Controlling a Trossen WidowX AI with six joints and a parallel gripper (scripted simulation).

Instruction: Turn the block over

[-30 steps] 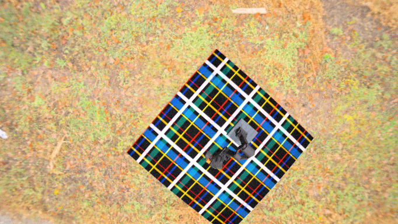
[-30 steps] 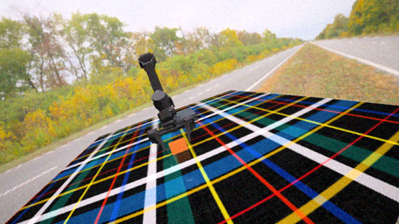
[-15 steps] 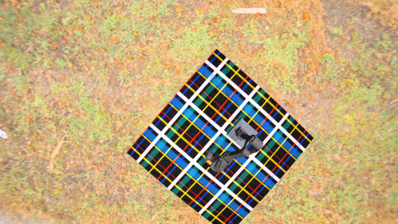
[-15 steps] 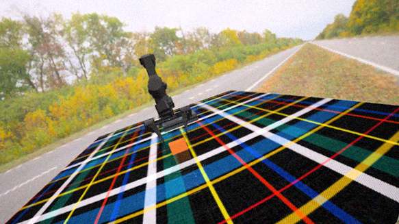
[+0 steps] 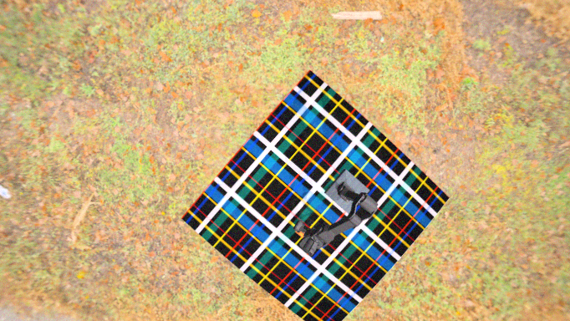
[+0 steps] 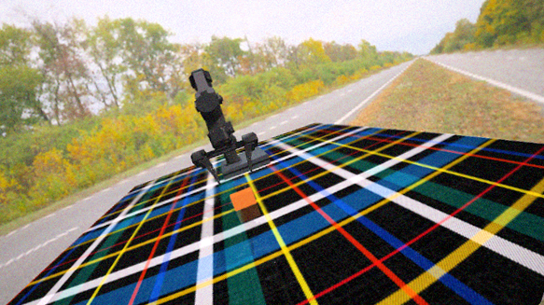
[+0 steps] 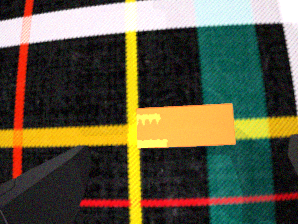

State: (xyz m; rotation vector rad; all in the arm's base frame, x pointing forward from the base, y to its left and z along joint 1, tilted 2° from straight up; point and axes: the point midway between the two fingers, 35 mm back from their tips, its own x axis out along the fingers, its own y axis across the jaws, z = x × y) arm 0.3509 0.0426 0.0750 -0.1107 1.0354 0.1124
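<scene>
The orange block lies 10 mm ahead of my gripper tip and 60 mm below it.
</scene>
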